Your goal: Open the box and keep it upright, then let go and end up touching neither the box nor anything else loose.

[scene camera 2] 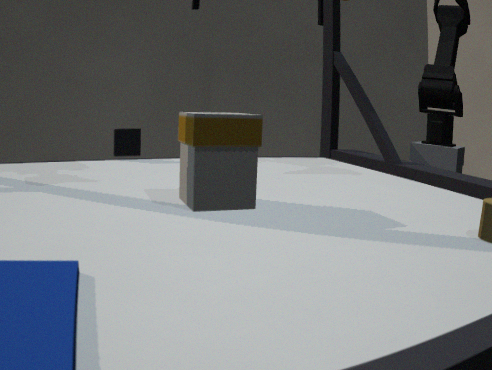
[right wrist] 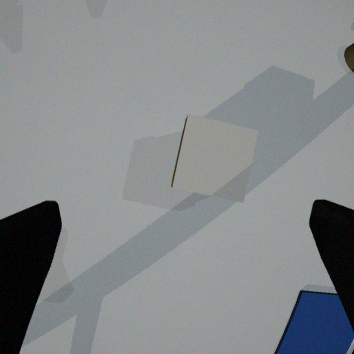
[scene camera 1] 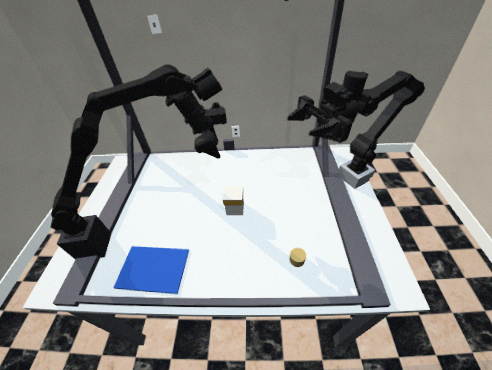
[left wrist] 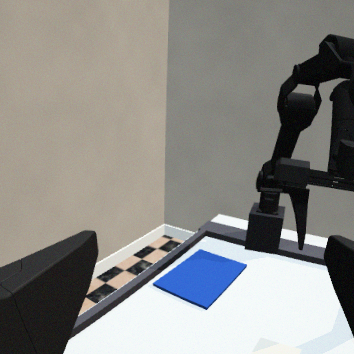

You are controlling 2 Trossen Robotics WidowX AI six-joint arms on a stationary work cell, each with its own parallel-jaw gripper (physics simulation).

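Where they show: left gripper, between the fingertips: (scene camera 1: 298, 125) (left wrist: 216, 247); right gripper, between the fingertips: (right wrist: 188, 214) (scene camera 1: 218, 149); left arm's base, origin of its link: (scene camera 2: 439, 144) (scene camera 1: 357, 167); right arm's base, origin of its link: (scene camera 1: 76, 228) (left wrist: 267, 209).
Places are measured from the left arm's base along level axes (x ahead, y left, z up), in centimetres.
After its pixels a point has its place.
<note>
The box (scene camera 1: 233, 207) @(x 53.2, y -9.6, z -1.0 cm) (scene camera 2: 223, 175) @(x 53.4, y -9.7, z -2.3 cm) (right wrist: 215, 152) stands upright mid-table, with a grey body. Its lid (scene camera 1: 233, 193) @(x 51.5, y -11.8, z 3.6 cm) (scene camera 2: 225, 131) @(x 53.5, y -9.5, z 1.9 cm), pale on top with a yellow-brown band, sits level on it, so the box is closed. My right gripper (scene camera 1: 216, 150) @(x 52.6, y -17.0, z 20.4 cm) (right wrist: 188, 214) @(x 52.6, y -17.0, z 20.4 cm) is open and empty, pointing down above the table, apart from the box; one of its fingers is hard to make out in scene camera 1. My left gripper (scene camera 1: 300, 126) @(x 35.2, y 0.0, z 31.6 cm) (left wrist: 216, 247) @(x 35.2, y 0.0, z 31.6 cm) is open and empty, high over the back right of the table in scene camera 1, well away from the box.
A blue square mat (scene camera 1: 155, 270) @(x 85.7, y -2.8, z -5.0 cm) (scene camera 2: 37, 315) @(x 79.4, y 0.8, z -5.0 cm) (left wrist: 202, 279) @(x 83.8, y -4.1, z -5.0 cm) (right wrist: 320, 322) @(x 80.7, y -2.5, z -5.0 cm) lies at the front left in scene camera 1. A yellow-brown cylinder (scene camera 1: 298, 257) @(x 44.8, y 18.0, z -2.3 cm) (scene camera 2: 487, 220) @(x 46.2, y 15.6, z -3.8 cm) (right wrist: 350, 57) @(x 44.1, y 14.7, z -4.1 cm) stands at the front right. Dark frame bars (scene camera 1: 220, 301) @(x 71.4, y 16.9, z -3.8 cm) edge the table.
</note>
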